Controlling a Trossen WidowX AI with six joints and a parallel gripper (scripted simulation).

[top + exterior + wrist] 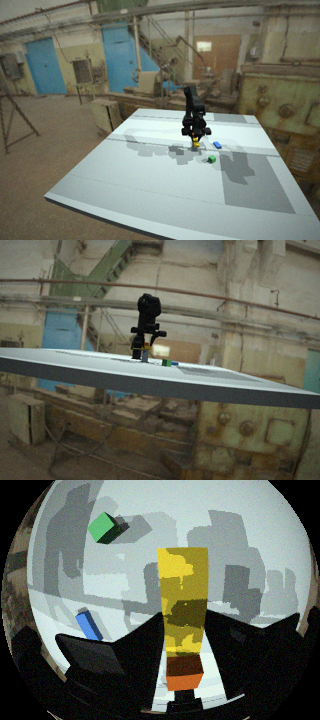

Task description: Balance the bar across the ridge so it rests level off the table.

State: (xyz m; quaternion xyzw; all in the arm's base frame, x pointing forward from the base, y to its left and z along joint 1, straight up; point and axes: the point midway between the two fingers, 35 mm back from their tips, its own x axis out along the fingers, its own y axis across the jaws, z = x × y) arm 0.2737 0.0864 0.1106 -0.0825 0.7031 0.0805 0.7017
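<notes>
Now: gripper tip 40 mm past the bar, 10 mm to the left of it and 10 mm below it. Round my gripper tip: flat blue block (100 mm behind, 150 mm to the left, 70 mm below); then green cube (80 mm ahead, 110 mm to the left, 60 mm below).
</notes>
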